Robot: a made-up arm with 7 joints.
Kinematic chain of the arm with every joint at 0, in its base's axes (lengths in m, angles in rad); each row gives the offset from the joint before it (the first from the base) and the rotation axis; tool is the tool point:
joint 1: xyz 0 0 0.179 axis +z
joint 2: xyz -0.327 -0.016 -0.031 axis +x
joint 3: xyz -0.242 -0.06 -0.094 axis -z
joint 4: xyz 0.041 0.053 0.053 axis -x
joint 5: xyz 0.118 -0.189 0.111 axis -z
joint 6: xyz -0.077 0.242 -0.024 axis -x
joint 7: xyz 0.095 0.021 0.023 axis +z
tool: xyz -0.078 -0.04 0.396
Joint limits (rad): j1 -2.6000..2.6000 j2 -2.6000..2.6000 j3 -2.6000..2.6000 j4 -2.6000..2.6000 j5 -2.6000..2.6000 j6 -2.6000..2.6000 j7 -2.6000..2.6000
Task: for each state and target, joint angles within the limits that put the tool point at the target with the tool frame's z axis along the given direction. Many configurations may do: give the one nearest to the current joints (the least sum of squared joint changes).
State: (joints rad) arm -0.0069 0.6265 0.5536 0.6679 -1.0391 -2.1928 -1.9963
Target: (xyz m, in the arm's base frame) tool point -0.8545 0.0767 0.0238 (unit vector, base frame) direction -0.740 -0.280 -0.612
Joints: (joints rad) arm -0.5386 0.3292 1.4621 0.3103 -1.0356 -2.1362 -1.6384
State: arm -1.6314 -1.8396 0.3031 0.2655 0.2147 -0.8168 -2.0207
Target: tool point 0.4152 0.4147 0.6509 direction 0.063 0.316 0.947
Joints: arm -2.2191 -1.4751 0.4798 -0.7566 -0.2414 -0.8790 -2.1502
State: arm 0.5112 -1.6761 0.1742 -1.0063 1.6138 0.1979 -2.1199
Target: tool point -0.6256 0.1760 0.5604 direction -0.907 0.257 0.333
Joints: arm 0.5045 -2.2310 0.4598 -1.0567 1.0773 -0.3512 -2.0060
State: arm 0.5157 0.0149 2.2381 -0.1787 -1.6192 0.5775 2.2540
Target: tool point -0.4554 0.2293 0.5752 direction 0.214 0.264 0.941
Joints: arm -0.1548 0.2051 2.4015 -0.2178 -1.6753 0.4685 2.3495
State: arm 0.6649 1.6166 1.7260 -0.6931 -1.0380 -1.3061 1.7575
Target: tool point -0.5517 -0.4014 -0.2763 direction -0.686 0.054 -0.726
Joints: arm 0.9116 1.5281 1.3535 -0.8063 -0.6477 -1.6151 1.8813
